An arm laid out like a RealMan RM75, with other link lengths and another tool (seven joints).
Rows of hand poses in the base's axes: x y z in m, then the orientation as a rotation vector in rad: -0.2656 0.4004 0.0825 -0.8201 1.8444 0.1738; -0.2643 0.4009 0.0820 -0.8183 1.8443 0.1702; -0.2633 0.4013 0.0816 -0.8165 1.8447 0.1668; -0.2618 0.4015 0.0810 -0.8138 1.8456 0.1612; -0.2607 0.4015 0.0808 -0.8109 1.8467 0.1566; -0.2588 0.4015 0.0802 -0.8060 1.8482 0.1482; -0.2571 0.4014 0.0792 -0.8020 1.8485 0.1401; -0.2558 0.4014 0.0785 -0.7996 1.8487 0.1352; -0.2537 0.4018 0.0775 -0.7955 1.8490 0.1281; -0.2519 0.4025 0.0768 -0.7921 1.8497 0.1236; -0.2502 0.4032 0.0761 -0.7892 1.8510 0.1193; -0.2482 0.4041 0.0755 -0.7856 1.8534 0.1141; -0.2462 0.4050 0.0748 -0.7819 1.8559 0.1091; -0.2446 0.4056 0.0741 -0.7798 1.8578 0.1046; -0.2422 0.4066 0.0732 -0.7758 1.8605 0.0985; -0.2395 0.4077 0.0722 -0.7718 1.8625 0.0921; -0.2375 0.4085 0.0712 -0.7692 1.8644 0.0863; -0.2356 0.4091 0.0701 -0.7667 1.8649 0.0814; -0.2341 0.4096 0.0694 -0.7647 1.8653 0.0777; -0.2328 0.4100 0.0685 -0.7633 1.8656 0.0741; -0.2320 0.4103 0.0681 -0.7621 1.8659 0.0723; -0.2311 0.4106 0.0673 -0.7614 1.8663 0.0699; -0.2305 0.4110 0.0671 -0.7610 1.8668 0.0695; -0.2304 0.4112 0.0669 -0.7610 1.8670 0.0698
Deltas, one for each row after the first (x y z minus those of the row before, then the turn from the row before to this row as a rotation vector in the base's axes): 0.0013 0.0005 -0.0005 -0.0013 -0.0015 -0.0028; 0.0010 0.0004 -0.0004 -0.0013 -0.0010 -0.0028; 0.0015 0.0002 -0.0006 -0.0023 -0.0014 -0.0045; 0.0011 0.0000 -0.0002 -0.0016 -0.0009 -0.0043; 0.0019 0.0000 -0.0006 -0.0031 -0.0021 -0.0074; 0.0017 -0.0001 -0.0010 -0.0031 -0.0029 -0.0064; 0.0013 0.0000 -0.0007 -0.0019 -0.0017 -0.0038; 0.0021 0.0004 -0.0010 -0.0024 -0.0026 -0.0060; 0.0018 0.0007 -0.0007 -0.0012 -0.0013 -0.0045; 0.0017 0.0007 -0.0007 -0.0015 -0.0006 -0.0042; 0.0020 0.0009 -0.0006 -0.0020 0.0000 -0.0053; 0.0020 0.0009 -0.0007 -0.0018 0.0002 -0.0053; 0.0016 0.0006 -0.0007 -0.0022 0.0000 -0.0039; 0.0024 0.0010 -0.0009 -0.0024 0.0000 -0.0061; 0.0027 0.0011 -0.0010 -0.0025 -0.0007 -0.0060; 0.0020 0.0008 -0.0010 -0.0028 -0.0004 -0.0048; 0.0019 0.0006 -0.0011 -0.0020 -0.0014 -0.0040; 0.0015 0.0005 -0.0007 -0.0014 -0.0010 -0.0031; 0.0013 0.0004 -0.0009 -0.0017 -0.0010 -0.0026; 0.0008 0.0003 -0.0004 -0.0006 -0.0004 -0.0017; 0.0009 0.0003 -0.0008 -0.0013 -0.0004 -0.0016; 0.0006 0.0004 -0.0002 -0.0002 0.0003 -0.0006; 0.0001 0.0002 -0.0002 0.0002 0.0003 0.0001
